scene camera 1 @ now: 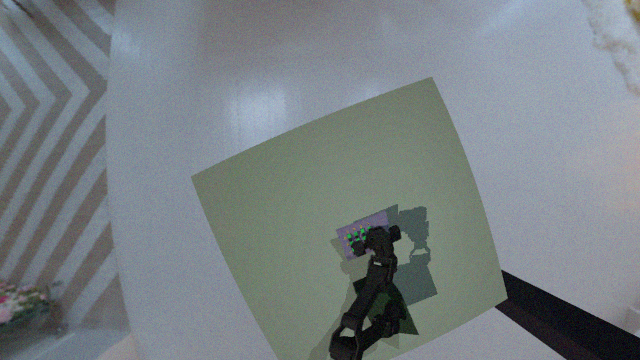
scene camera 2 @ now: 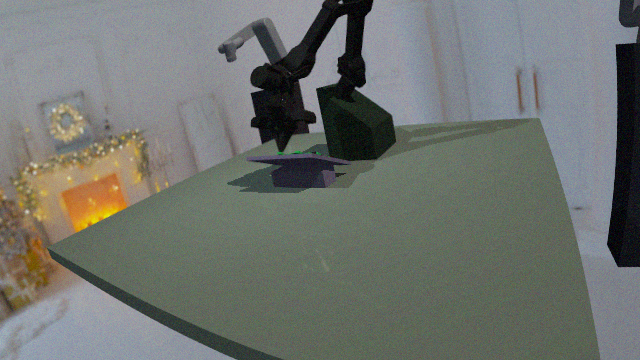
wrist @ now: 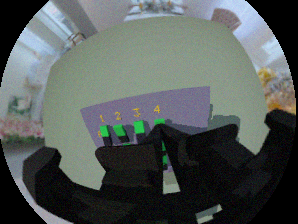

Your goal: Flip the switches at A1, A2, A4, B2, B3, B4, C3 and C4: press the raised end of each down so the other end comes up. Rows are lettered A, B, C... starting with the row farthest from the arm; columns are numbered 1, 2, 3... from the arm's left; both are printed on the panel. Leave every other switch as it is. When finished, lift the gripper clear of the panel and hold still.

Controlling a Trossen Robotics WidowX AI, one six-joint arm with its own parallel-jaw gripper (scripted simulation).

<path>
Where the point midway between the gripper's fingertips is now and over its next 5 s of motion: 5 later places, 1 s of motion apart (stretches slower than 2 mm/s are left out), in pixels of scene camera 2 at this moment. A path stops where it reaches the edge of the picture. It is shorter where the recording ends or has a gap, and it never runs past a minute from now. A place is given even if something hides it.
My gripper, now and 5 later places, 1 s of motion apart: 281, 152; 280, 153; 295, 130; 312, 149; 312, 154; 311, 145
</path>
